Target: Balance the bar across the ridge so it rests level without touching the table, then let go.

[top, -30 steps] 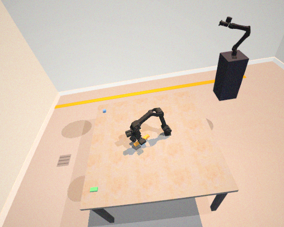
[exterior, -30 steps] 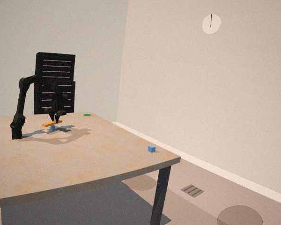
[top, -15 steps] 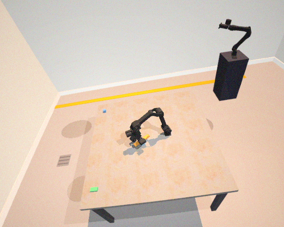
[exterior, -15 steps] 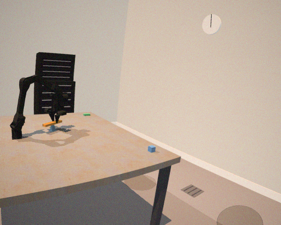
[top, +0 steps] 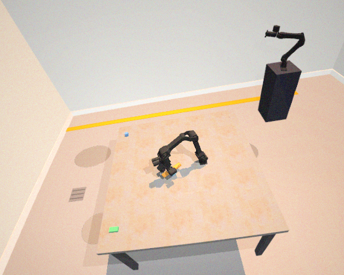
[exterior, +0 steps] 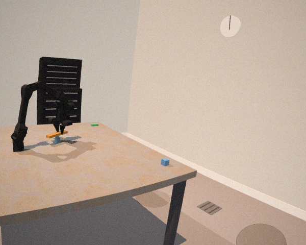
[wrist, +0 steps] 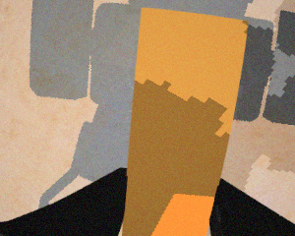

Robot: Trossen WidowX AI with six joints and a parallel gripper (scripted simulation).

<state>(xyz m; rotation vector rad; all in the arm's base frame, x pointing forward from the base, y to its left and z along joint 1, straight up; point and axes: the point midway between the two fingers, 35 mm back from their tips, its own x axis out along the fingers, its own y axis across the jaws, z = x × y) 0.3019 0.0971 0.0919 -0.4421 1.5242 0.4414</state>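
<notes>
Right now my gripper tip is 20 mm past the orange bar and 10 mm to the left of it. From my gripper tip the other things lie so: flat green block 440 mm ahead, 400 mm to the left, 50 mm below; blue cube 440 mm ahead, 600 mm to the right, 40 mm below.
</notes>
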